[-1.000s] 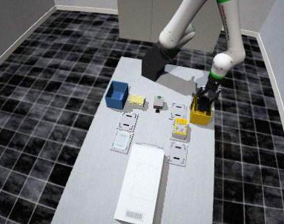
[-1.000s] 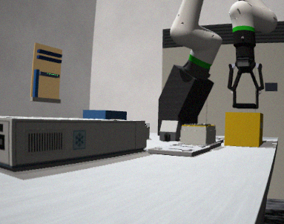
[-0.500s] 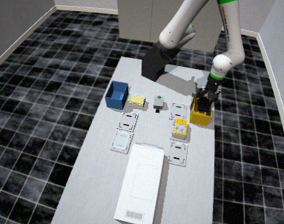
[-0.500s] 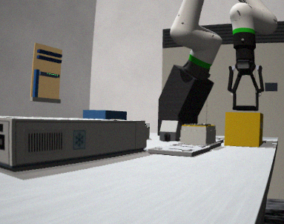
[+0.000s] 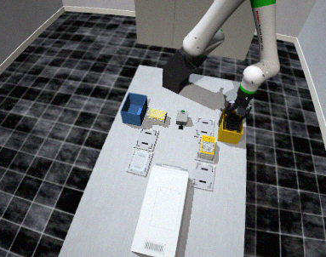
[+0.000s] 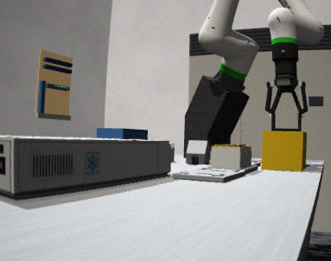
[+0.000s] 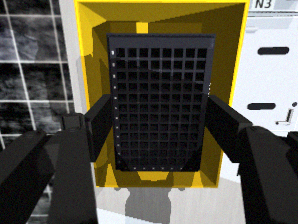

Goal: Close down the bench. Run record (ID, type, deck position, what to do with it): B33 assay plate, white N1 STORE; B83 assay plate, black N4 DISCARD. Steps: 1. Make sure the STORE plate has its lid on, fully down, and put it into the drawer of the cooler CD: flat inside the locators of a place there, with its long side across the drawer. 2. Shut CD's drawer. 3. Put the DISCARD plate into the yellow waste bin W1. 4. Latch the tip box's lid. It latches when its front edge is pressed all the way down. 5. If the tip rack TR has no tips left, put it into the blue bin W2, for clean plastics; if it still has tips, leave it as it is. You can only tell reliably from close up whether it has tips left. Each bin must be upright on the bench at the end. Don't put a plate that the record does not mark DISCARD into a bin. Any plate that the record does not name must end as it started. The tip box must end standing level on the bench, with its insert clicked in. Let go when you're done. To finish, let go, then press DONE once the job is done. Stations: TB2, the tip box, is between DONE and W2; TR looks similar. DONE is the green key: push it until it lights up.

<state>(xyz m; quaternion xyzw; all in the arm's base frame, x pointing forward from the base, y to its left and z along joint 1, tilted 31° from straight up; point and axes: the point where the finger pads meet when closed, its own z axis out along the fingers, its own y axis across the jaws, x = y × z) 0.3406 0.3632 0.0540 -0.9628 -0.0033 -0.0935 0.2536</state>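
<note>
My gripper is now 3 cm past the green done key, 33 cm to the left of it and 7 cm above it. Round my hand: black assay plate (2 cm below); yellow-topped tip holder (18 cm ahead, 13 cm to the right, 9 cm below); yellow bin W1 (10 cm below).
</note>
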